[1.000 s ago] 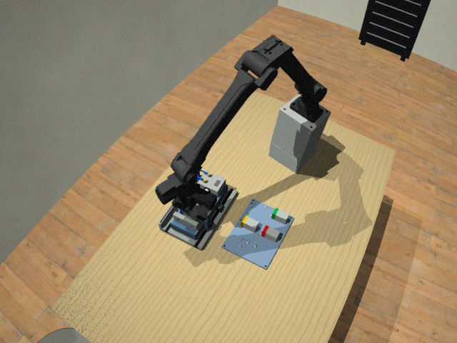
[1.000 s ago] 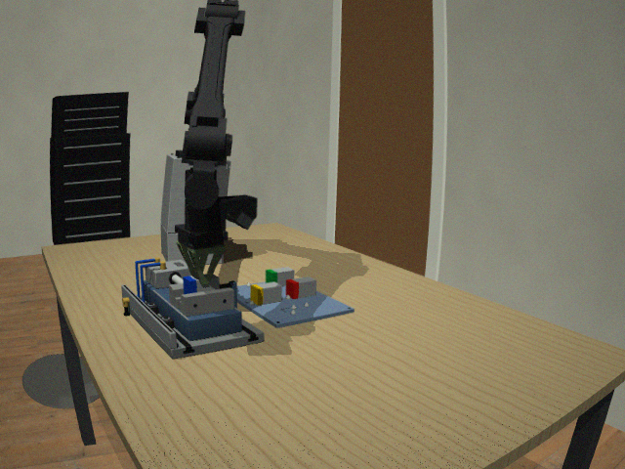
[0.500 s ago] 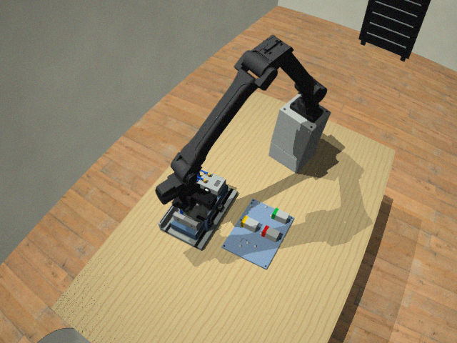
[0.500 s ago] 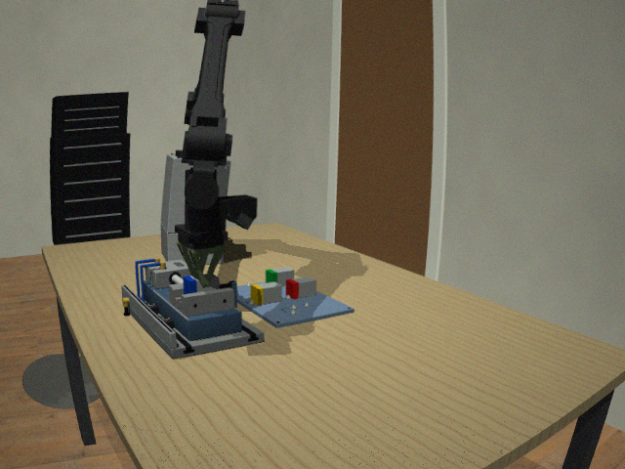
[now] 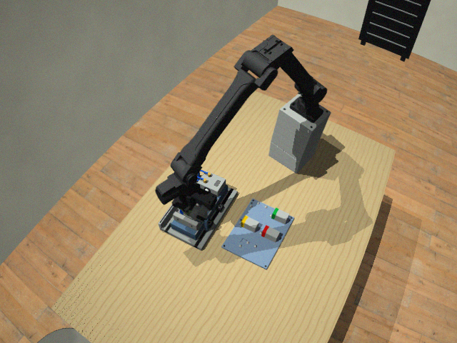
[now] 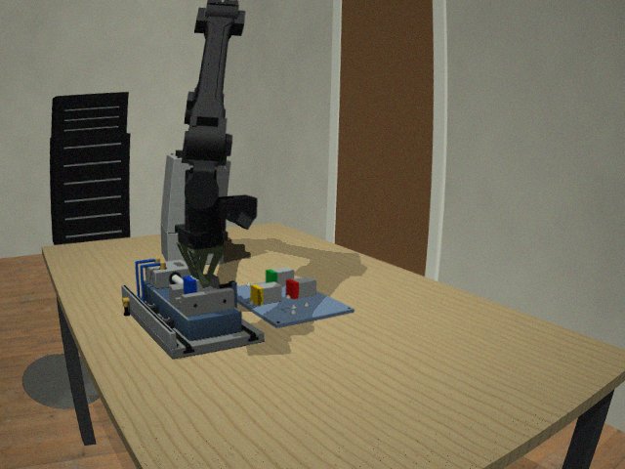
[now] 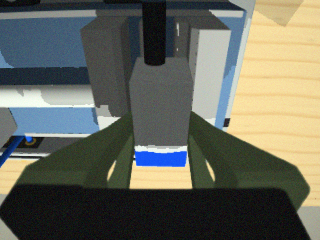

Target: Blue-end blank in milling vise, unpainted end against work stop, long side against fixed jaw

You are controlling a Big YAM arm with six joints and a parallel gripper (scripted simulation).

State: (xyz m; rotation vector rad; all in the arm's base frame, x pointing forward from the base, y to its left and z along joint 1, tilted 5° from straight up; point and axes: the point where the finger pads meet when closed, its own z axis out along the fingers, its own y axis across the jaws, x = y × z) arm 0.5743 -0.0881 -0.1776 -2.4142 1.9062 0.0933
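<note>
The fixed jaw lies 4 cm below my hand, 3 cm ahead of it and 1 cm to the left of it. The rest, counted from my hand: light blue plate 22 cm to the left, 15 cm behind, 11 cm below; then yellow-ended blank 17 cm to the left, 15 cm behind, 9 cm below; then black work stop rod 4 cm to the left, 3 cm below, 1 cm behind.
</note>
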